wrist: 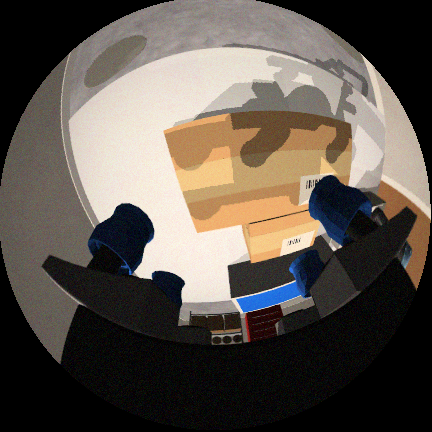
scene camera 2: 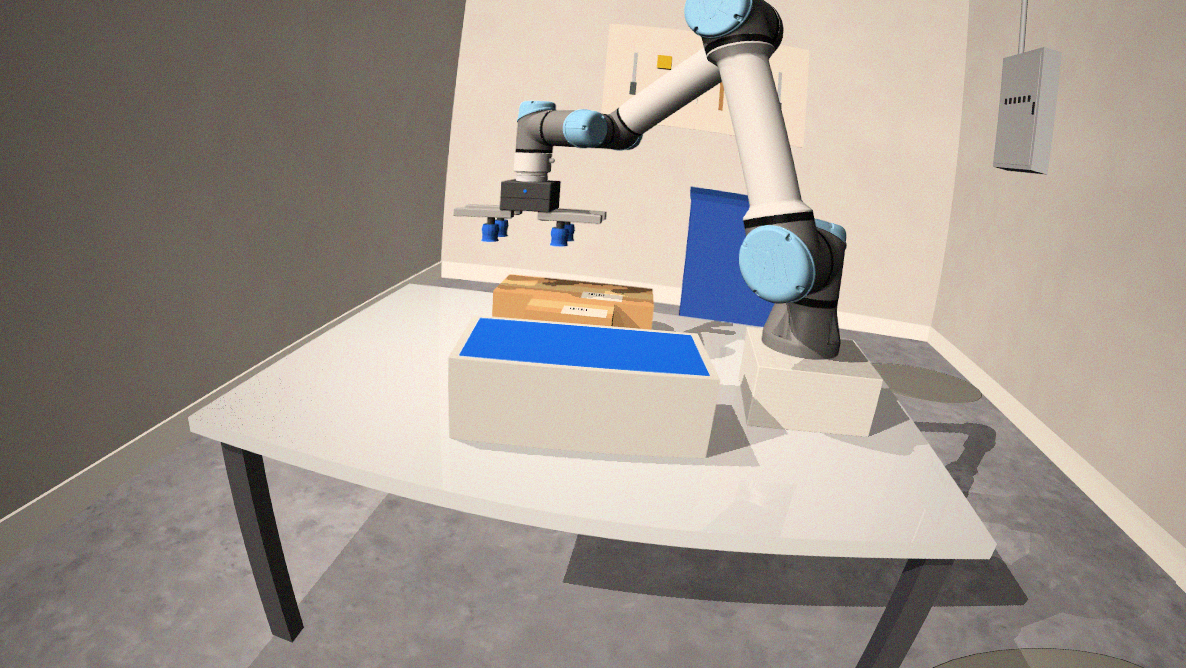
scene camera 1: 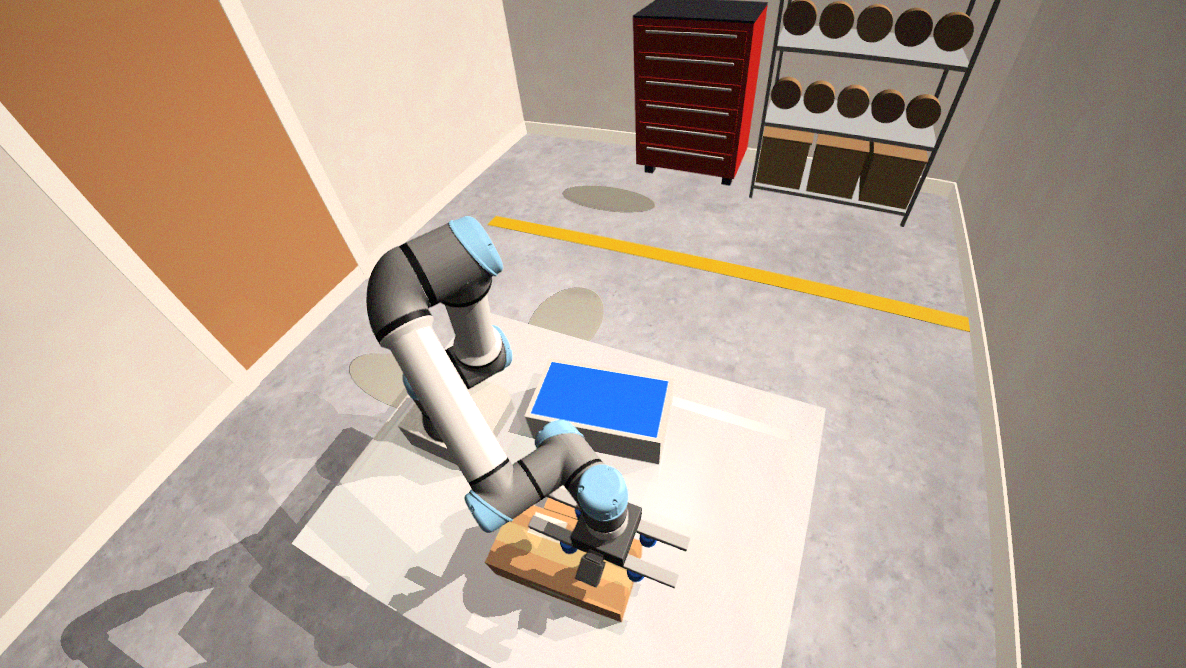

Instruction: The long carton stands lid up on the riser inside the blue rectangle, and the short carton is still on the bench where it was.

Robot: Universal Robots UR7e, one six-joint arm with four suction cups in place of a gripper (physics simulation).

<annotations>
long carton: wrist; scene camera 2; scene camera 1 520, 554
riser: wrist; scene camera 2 578, 387; scene camera 1
same spot on riser: (scene camera 1: 621, 413) = (wrist: 270, 295)
same spot on long carton: (wrist: 234, 168) = (scene camera 2: 536, 284)
</annotations>
